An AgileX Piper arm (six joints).
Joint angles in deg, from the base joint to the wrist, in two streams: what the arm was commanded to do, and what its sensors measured. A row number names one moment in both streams.
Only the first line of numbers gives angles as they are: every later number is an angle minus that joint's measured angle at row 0.
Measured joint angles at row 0:
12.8, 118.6, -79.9, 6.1, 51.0, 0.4
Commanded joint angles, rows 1 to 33:
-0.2, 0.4, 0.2, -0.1, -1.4, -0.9
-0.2, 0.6, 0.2, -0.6, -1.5, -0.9
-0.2, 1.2, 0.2, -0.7, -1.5, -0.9
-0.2, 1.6, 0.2, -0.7, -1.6, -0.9
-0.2, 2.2, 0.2, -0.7, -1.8, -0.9
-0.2, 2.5, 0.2, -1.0, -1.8, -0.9
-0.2, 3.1, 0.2, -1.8, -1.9, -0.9
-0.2, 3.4, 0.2, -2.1, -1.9, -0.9
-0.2, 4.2, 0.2, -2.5, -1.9, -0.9
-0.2, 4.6, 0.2, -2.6, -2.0, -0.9
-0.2, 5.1, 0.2, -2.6, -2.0, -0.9
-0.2, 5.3, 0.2, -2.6, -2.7, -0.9
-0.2, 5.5, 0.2, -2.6, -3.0, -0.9
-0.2, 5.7, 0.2, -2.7, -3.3, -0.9
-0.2, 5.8, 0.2, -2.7, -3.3, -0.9
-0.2, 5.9, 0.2, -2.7, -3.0, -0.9
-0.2, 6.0, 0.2, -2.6, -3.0, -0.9
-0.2, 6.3, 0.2, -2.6, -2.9, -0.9
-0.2, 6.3, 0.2, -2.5, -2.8, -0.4
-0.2, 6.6, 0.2, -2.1, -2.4, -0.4
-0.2, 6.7, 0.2, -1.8, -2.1, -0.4
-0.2, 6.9, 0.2, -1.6, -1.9, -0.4
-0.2, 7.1, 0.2, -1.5, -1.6, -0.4
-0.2, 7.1, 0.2, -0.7, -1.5, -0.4
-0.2, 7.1, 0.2, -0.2, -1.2, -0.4
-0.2, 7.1, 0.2, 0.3, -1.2, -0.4
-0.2, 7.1, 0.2, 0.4, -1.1, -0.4
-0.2, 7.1, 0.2, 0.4, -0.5, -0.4
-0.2, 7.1, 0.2, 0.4, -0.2, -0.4
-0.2, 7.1, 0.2, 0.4, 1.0, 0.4
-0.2, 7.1, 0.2, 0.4, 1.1, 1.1
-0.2, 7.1, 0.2, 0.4, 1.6, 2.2
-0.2, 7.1, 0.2, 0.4, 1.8, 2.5
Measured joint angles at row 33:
0.0, 5.3, -0.4, -2.0, -0.2, 0.3
